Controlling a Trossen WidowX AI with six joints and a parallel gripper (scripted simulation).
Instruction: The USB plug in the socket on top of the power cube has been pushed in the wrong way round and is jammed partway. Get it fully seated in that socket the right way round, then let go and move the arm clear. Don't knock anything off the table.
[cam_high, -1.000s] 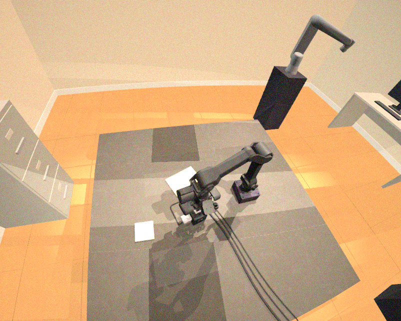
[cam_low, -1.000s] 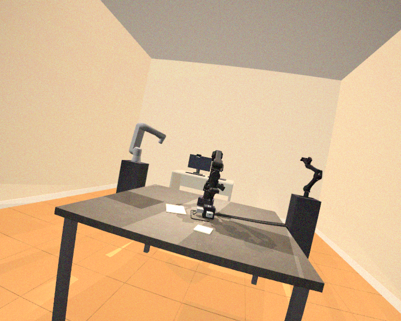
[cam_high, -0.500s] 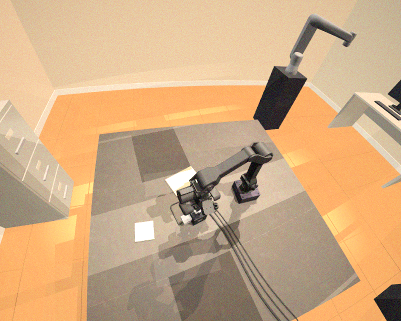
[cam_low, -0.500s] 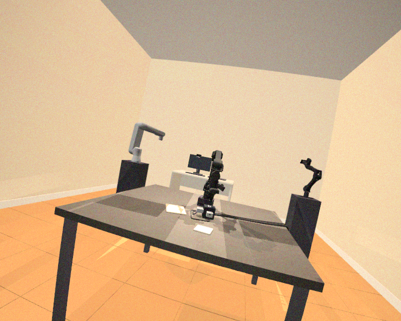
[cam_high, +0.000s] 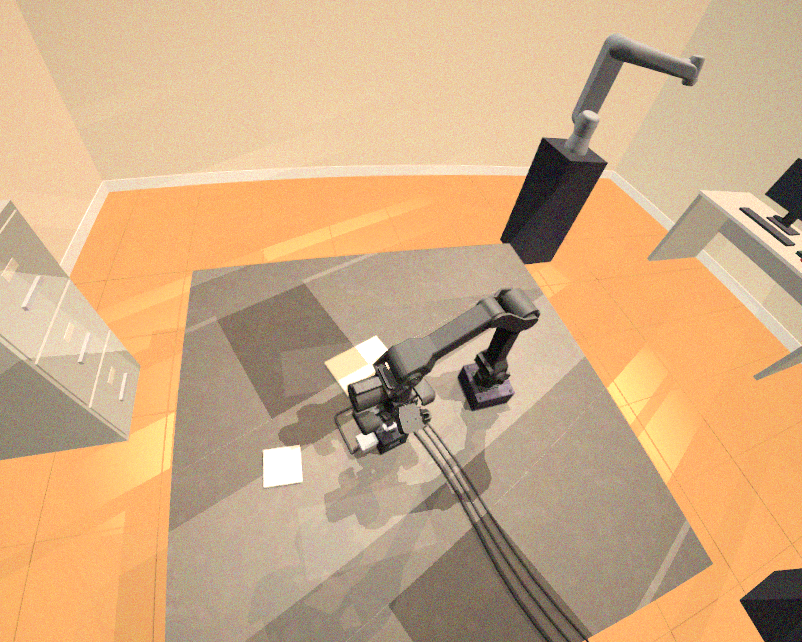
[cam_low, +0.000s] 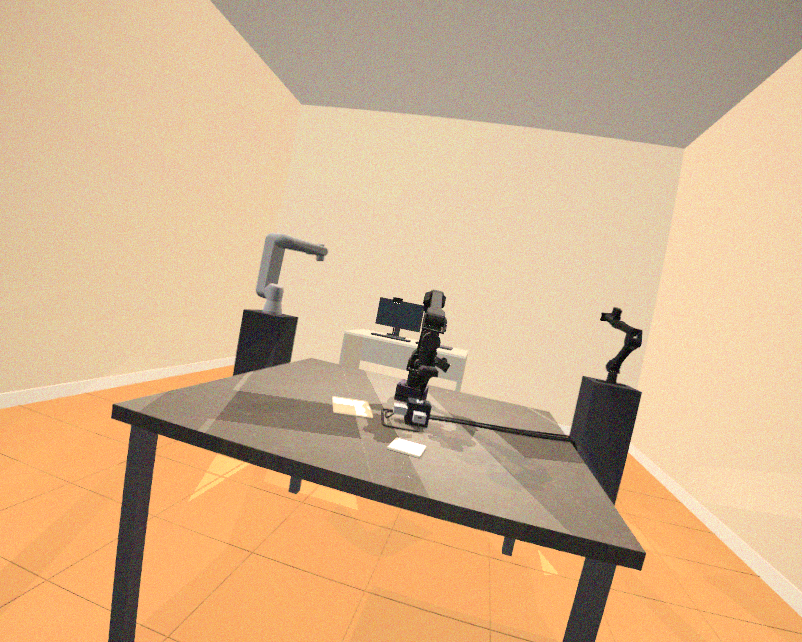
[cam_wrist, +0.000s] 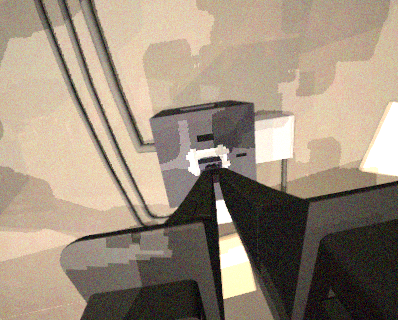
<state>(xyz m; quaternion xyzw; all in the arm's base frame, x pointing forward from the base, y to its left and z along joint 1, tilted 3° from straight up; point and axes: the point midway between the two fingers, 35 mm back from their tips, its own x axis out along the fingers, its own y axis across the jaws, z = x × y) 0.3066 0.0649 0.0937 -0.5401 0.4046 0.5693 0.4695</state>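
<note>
My gripper tip is 2 cm above the USB plug. From my gripper tip the other things lie so: white sheet: 1 cm ahead, 23 cm to the right, 11 cm below.
</note>
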